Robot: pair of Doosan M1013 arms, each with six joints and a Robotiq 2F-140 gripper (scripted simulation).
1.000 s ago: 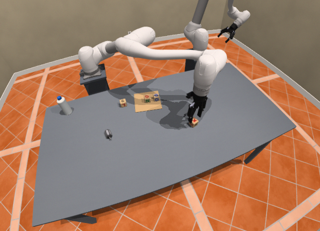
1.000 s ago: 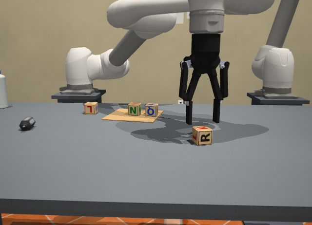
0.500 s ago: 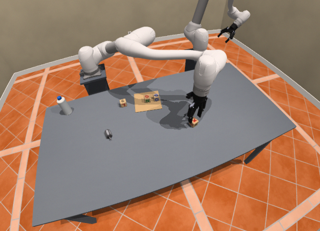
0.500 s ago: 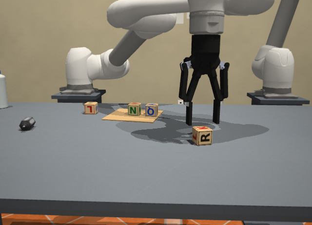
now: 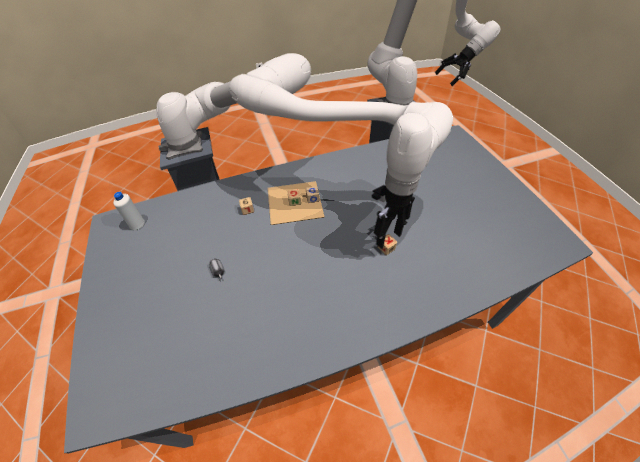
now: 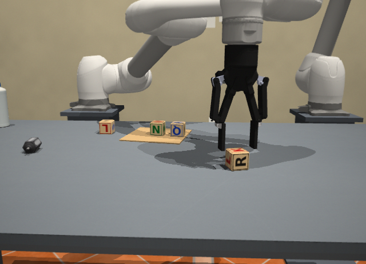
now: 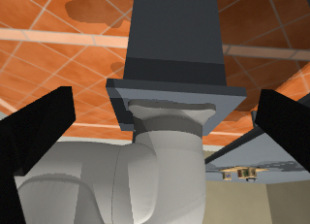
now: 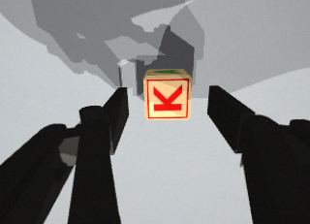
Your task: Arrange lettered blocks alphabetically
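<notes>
Right now the k block is 50 mm below my right hand. Round my right hand: d block: 310 mm behind, 180 mm to the right, 50 mm below; g block: 310 mm behind, 250 mm to the right, 50 mm below; mat: 310 mm behind, 250 mm to the right, 70 mm below.
</notes>
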